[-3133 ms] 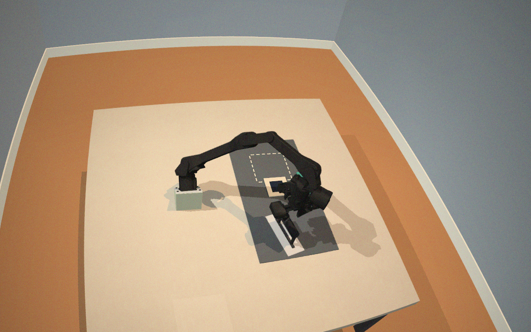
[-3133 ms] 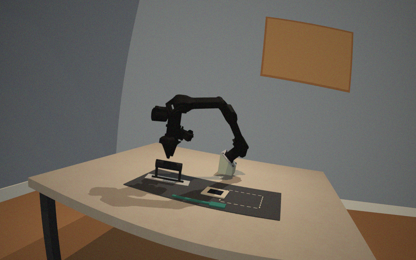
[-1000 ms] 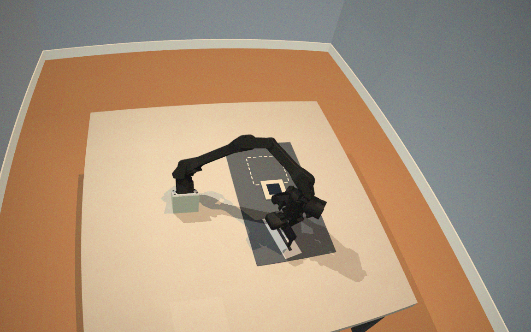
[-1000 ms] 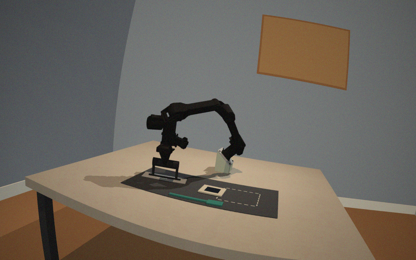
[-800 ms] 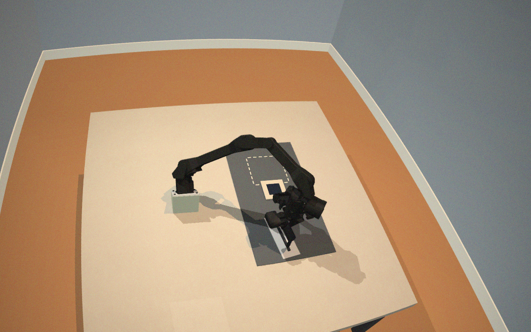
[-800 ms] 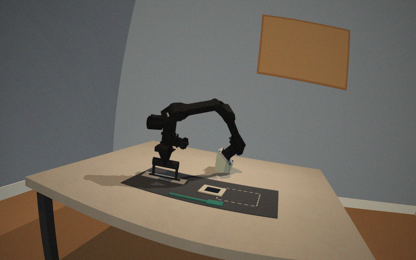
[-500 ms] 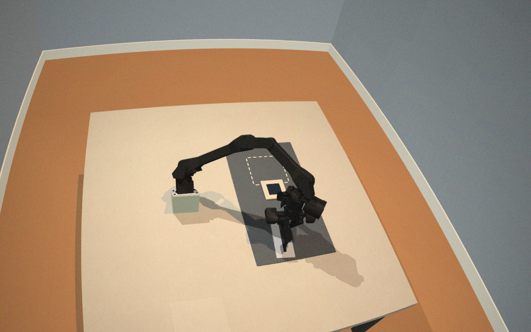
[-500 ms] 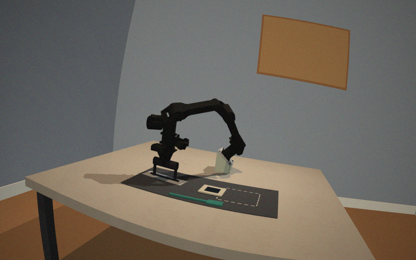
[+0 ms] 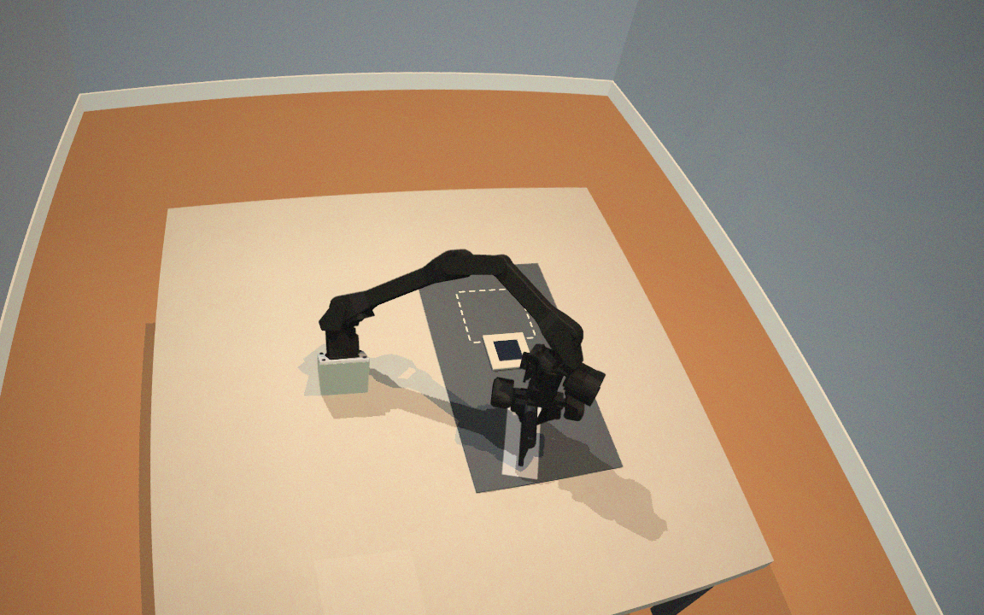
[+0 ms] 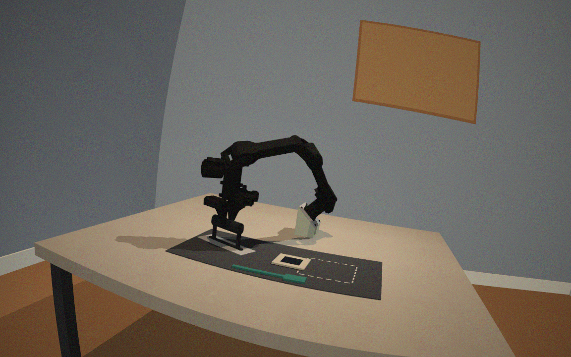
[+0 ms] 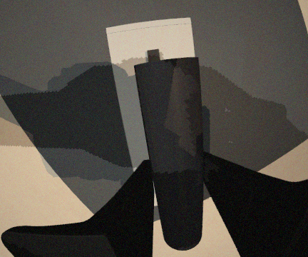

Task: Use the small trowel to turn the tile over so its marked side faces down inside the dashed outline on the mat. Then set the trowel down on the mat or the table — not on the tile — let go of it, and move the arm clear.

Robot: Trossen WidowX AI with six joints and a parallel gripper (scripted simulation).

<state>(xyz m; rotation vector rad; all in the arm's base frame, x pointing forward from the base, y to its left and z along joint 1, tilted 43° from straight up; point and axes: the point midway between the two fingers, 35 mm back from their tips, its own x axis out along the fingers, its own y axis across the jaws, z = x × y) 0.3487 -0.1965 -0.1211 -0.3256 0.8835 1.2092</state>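
My gripper tip is 200 mm to the right of the dark mat, 80 mm above it and 50 mm short of it. The rest, counted from my gripper tip: green trowel 220 mm to the left, 190 mm ahead, 60 mm below; then cream tile 230 mm to the left, 60 mm below, 50 mm ahead.
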